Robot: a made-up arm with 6 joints.
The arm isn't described. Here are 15 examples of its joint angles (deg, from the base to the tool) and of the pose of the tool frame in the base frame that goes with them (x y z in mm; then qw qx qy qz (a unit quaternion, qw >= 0)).
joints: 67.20 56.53 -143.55 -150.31 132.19 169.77
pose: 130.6 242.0 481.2 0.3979 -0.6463 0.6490 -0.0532
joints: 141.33 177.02 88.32 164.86 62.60 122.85
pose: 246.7 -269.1 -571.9 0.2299 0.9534 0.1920 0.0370
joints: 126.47 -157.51 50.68 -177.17 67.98 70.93
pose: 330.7 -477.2 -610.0 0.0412 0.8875 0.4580 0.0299
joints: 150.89 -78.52 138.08 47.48 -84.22 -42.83
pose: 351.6 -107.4 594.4 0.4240 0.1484 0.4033 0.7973
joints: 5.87 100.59 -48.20 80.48 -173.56 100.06
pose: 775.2 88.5 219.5 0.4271 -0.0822 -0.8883 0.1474
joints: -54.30 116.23 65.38 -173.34 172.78 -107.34
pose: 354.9 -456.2 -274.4 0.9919 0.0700 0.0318 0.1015
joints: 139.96 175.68 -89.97 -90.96 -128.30 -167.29
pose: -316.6 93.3 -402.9 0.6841 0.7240 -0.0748 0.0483
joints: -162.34 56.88 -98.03 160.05 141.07 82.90
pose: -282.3 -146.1 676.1 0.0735 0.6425 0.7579 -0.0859
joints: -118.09 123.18 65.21 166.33 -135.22 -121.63
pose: -187.1 -352.7 -363.0 0.8710 -0.3082 -0.0628 -0.3773
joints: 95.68 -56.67 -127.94 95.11 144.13 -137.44
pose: -54.4 -509.5 327.9 0.3383 0.2977 -0.0734 -0.8897
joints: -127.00 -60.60 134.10 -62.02 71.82 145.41
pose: 25.4 186.2 568.9 0.3346 0.5717 -0.5853 -0.4676
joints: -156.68 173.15 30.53 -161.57 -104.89 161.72
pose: 176.2 3.9 -646.5 0.0650 0.4436 0.0384 0.8931
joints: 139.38 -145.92 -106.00 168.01 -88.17 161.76
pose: 54.0 -40.2 -549.1 0.0205 -0.9693 0.1734 -0.1730
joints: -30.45 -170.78 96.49 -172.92 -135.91 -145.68
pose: -247.5 187.1 -256.6 0.8573 0.2235 0.4636 0.0129
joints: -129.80 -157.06 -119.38 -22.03 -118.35 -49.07
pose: 43.7 -56.2 -229.3 0.0455 -0.3330 -0.1021 -0.9363
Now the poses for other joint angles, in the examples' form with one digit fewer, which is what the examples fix.
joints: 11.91 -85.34 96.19 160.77 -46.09 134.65
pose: -443 -102 671 0.784 -0.181 0.437 -0.402
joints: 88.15 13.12 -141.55 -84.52 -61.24 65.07
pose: -150 -164 561 0.530 0.512 -0.648 -0.190
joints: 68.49 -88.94 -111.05 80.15 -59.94 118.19
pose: -86 -473 -158 0.191 0.796 0.278 0.503
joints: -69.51 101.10 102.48 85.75 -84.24 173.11
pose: 65 -495 -242 0.661 0.332 -0.671 -0.049
